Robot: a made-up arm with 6 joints.
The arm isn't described. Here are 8 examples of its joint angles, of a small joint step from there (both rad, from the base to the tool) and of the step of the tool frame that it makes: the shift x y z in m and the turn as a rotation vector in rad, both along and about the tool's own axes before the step.
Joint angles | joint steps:
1: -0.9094 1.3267 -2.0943 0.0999 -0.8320 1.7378 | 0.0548 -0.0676 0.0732 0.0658 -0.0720 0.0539
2: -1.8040 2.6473 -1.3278 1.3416 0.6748 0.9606 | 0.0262 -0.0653 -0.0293 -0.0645 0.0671 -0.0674
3: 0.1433 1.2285 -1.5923 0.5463 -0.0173 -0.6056 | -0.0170 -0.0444 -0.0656 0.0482 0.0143 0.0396
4: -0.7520 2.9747 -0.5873 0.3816 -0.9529 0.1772 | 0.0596 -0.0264 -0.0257 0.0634 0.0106 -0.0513
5: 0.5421 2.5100 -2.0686 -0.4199 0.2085 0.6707 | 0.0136 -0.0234 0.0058 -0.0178 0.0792 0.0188
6: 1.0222 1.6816 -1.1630 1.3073 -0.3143 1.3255 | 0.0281 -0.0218 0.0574 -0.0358 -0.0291 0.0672
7: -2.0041 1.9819 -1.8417 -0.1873 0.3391 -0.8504 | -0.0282 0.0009 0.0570 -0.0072 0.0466 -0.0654
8: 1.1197 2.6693 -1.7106 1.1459 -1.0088 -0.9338 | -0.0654 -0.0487 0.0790 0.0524 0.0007 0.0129
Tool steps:
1: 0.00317 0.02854 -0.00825 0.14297 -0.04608 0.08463
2: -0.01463 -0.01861 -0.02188 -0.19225 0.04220 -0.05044
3: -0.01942 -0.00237 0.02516 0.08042 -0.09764 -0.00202
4: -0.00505 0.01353 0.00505 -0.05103 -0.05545 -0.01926
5: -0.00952 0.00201 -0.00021 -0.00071 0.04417 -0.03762
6: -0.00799 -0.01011 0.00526 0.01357 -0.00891 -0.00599
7: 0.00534 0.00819 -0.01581 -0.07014 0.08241 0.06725
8: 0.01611 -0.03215 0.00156 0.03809 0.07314 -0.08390
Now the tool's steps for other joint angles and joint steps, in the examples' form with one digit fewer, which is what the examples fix.
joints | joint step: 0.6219 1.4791 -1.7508 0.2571 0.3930 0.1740 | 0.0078 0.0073 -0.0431 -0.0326 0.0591 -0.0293
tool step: -0.0012 0.0012 0.0021 -0.0624 0.0261 -0.0076
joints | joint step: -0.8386 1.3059 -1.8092 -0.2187 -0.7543 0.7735 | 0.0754 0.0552 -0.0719 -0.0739 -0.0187 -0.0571
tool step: 0.0097 0.0014 -0.0110 -0.0478 0.0050 0.0761
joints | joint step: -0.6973 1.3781 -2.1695 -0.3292 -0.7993 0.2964 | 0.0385 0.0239 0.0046 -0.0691 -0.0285 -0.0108
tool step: -0.0022 0.0045 -0.0112 -0.0183 0.0046 0.0514
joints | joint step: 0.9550 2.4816 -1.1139 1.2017 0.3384 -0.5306 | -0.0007 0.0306 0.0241 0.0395 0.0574 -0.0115
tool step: 0.0109 -0.0044 -0.0040 0.0434 0.0824 0.0137
